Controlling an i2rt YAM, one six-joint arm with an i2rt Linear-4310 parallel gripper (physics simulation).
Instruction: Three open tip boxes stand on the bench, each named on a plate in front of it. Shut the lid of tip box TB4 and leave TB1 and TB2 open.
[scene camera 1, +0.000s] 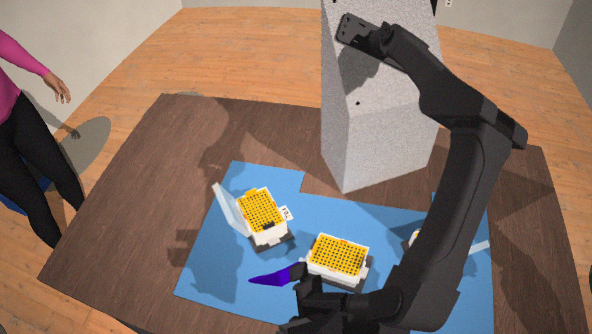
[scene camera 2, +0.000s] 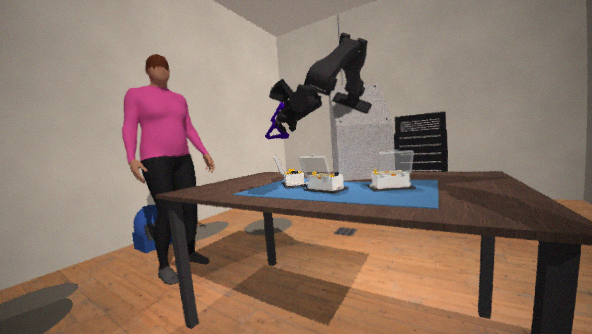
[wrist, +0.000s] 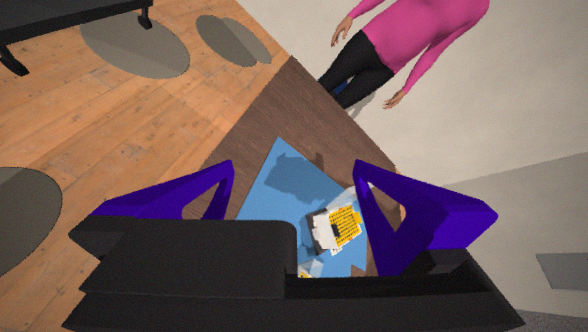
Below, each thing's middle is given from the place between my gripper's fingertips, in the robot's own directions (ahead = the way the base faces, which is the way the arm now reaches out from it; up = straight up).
My gripper is now 270 mm past the tip box TB4 (scene camera 1: 258, 207), 190 mm to the left of it and 190 mm above it.
